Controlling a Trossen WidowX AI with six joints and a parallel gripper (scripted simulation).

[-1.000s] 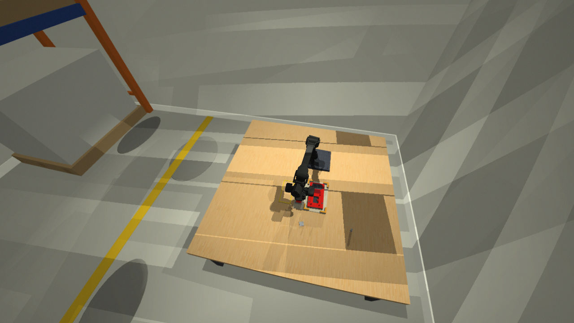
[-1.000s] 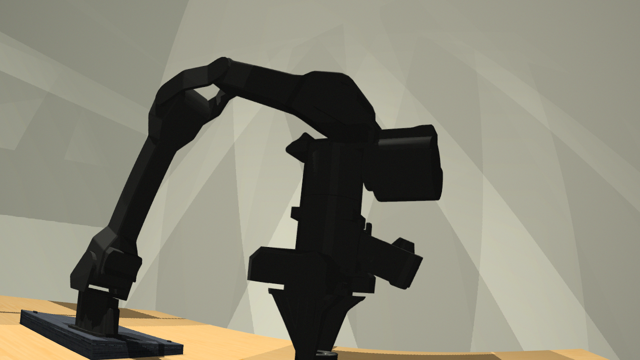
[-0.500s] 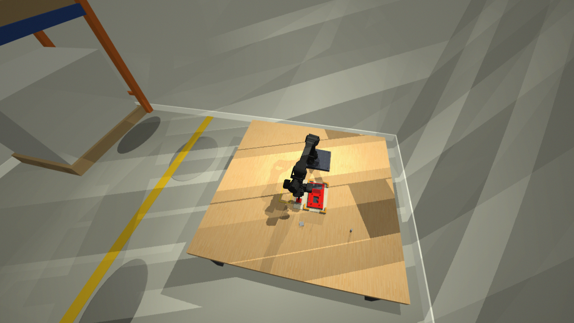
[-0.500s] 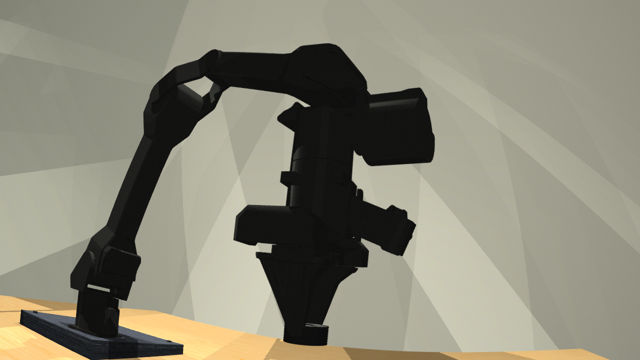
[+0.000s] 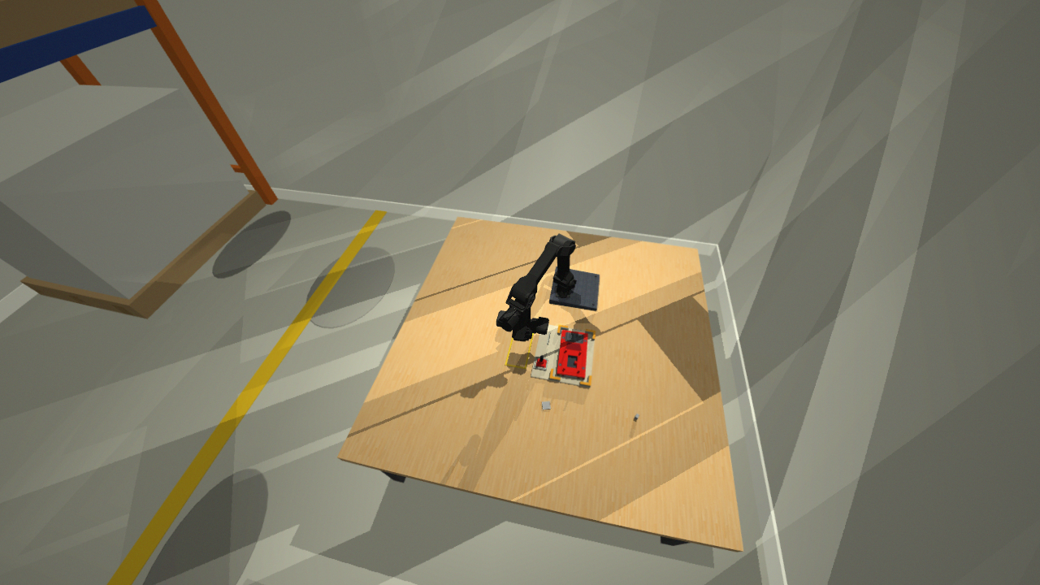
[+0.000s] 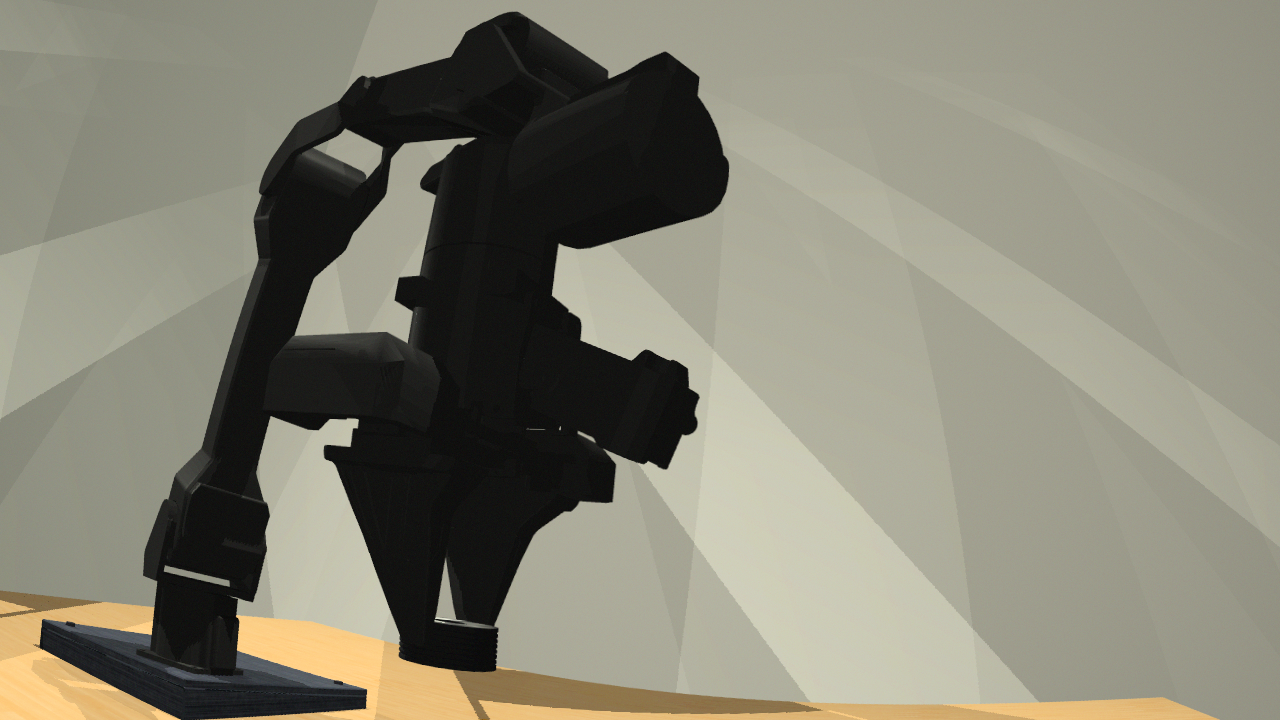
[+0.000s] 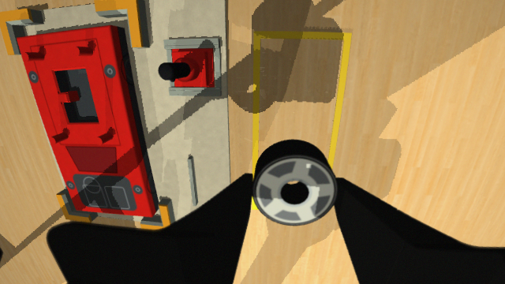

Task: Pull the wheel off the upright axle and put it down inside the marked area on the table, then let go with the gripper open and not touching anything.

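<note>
Right now my gripper tip is 8 cm to the right of the black axle, 7 cm above it and 6 cm short of it. Also, from my gripper tip: base plate 18 cm to the left, 10 cm below, 3 cm ahead; wheel right at my gripper tip.
</note>
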